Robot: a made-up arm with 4 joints. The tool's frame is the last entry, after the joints. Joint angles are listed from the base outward. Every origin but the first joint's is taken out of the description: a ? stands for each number. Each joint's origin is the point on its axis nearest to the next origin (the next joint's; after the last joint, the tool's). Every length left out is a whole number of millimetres.
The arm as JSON. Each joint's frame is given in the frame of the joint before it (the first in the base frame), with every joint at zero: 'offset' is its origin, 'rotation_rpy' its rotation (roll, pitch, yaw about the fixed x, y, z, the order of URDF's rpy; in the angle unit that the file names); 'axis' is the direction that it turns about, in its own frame. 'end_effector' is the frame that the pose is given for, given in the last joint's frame.
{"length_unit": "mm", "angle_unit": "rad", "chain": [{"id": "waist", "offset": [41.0, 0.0, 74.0], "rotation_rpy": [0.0, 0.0, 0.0], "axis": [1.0, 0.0, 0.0]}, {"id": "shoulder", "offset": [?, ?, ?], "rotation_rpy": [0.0, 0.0, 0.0], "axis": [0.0, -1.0, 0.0]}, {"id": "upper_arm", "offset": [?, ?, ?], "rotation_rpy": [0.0, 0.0, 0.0], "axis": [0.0, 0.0, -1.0]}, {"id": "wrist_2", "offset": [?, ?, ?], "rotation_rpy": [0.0, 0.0, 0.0], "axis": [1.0, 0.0, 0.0]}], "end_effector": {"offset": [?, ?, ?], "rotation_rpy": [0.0, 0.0, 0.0]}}
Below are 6 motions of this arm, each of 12 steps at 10 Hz.
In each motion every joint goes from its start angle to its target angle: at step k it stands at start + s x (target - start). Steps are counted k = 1, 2, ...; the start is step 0. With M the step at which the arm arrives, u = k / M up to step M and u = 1 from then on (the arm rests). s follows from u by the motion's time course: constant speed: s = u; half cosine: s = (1 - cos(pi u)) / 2; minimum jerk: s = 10 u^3 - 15 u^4 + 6 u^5.
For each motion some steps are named. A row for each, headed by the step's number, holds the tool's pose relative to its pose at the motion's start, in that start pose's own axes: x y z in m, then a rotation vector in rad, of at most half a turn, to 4 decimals.
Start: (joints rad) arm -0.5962 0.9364 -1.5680 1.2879
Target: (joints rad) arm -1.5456 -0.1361 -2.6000 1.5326
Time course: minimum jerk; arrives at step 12
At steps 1, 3, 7, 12:
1: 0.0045 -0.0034 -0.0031 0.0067 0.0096 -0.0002
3: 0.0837 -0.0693 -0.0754 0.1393 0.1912 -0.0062
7: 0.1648 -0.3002 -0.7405 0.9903 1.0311 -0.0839
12: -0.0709 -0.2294 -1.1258 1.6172 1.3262 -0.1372

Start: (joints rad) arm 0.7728 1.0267 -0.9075 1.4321
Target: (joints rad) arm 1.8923 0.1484 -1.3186 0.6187
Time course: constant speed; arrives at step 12
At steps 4, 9, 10, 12:
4: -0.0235 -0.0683 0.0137 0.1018 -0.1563 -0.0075
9: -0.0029 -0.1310 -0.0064 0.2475 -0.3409 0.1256
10: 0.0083 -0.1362 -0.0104 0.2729 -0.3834 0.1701
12: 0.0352 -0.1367 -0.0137 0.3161 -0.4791 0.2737

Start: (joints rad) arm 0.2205 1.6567 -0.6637 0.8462
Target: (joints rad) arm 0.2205 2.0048 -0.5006 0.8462
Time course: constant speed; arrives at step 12
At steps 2, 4, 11, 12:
2: -0.0111 0.0121 0.0120 -0.0351 -0.0510 0.0166
4: -0.0229 0.0239 0.0225 -0.0690 -0.1025 0.0339
11: -0.0678 0.0614 0.0473 -0.1774 -0.2870 0.1006
12: -0.0745 0.0662 0.0493 -0.1916 -0.3138 0.1109

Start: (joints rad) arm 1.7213 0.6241 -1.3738 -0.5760
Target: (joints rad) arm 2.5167 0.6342 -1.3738 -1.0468
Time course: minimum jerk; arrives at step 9
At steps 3, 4, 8, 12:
3: -0.0427 -0.0265 0.0205 -0.0742 -0.0508 -0.1572
4: -0.0827 -0.0445 0.0351 -0.1391 -0.0826 -0.3013
8: -0.2088 -0.0694 0.0595 -0.3265 -0.0975 -0.7749
12: -0.2111 -0.0694 0.0597 -0.3297 -0.0964 -0.7843

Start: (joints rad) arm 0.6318 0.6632 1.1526 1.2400
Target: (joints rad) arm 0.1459 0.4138 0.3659 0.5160
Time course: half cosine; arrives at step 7
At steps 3, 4, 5, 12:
3: 0.2130 0.0805 0.0616 -0.4431 0.3357 0.2595
4: 0.3138 0.1521 0.0446 -0.7021 0.5008 0.4339
5: 0.3818 0.2198 0.0004 -0.9340 0.6346 0.6057
12: 0.4232 0.2779 -0.0607 -1.1473 0.7488 0.7793

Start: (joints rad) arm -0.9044 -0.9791 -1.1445 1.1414
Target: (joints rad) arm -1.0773 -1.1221 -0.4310 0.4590
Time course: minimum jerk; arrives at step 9
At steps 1, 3, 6, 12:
1: -0.0053 0.0007 0.0004 -0.0068 -0.0083 -0.0057
3: -0.0949 0.0188 -0.0010 -0.1260 -0.1428 -0.1145
6: -0.3053 0.1373 -0.0793 -0.4762 -0.4424 -0.5417
12: -0.3493 0.1969 -0.1278 -0.5958 -0.5105 -0.7315

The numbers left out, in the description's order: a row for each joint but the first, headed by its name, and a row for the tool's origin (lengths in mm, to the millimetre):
shoulder: 0.0 376.0 14.0
upper_arm: 18.0 0.0 -118.0
wrist_2: -56.0 -326.0 0.0
tool: 0.0 -114.0 180.0

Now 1 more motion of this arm.
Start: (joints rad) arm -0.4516 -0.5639 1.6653 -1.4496
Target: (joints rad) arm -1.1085 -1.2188 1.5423 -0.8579
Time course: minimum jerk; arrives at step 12
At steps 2, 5, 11, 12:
2: -0.0023 0.0024 0.0024 -0.0003 0.0054 -0.0225
5: -0.0251 0.0241 0.0321 -0.0080 0.0551 -0.2109
11: -0.0727 0.0832 0.1457 -0.0390 0.1864 -0.5526
12: -0.0729 0.0838 0.1469 -0.0393 0.1877 -0.5550

